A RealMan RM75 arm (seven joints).
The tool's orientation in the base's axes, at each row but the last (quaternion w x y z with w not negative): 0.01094 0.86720 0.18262 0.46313; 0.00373 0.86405 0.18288 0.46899; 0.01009 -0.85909 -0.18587 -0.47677; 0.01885 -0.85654 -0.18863 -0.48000; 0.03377 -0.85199 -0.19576 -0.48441; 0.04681 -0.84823 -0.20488 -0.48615; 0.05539 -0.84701 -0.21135 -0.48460; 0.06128 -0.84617 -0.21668 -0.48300; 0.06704 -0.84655 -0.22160 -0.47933; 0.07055 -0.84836 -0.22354 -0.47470
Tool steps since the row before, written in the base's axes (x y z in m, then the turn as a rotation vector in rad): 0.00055 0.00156 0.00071 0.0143 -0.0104 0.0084; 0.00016 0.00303 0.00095 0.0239 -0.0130 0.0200; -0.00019 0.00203 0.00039 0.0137 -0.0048 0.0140; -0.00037 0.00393 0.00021 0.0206 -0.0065 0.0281; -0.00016 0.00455 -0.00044 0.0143 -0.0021 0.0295; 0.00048 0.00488 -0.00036 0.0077 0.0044 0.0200; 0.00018 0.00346 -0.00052 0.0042 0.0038 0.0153; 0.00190 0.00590 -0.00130 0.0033 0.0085 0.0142; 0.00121 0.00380 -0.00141 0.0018 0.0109 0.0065; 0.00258 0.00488 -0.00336 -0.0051 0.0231 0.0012
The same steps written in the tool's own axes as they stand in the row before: 0.00135 -0.00115 0.00027 0.0105 0.0157 0.0052; 0.00182 -0.00261 0.00010 0.0238 0.0232 0.0061; 0.00086 -0.00189 0.00003 0.0166 0.0112 0.0026; 0.00120 -0.00374 0.00042 0.0310 0.0172 0.0003; 0.00093 -0.00431 0.00123 0.0306 0.0111 -0.0045; 0.00138 -0.00430 0.00193 0.0216 0.0014 -0.0030; 0.00069 -0.00311 0.00145 0.0159 0.0000 -0.0035; 0.00155 -0.00463 0.00403 0.0160 -0.0047 -0.0022; 0.00053 -0.00300 0.00293 0.0097 -0.0083 0.0015; -0.00013 -0.00350 0.00543 0.0059 -0.0227 0.0031
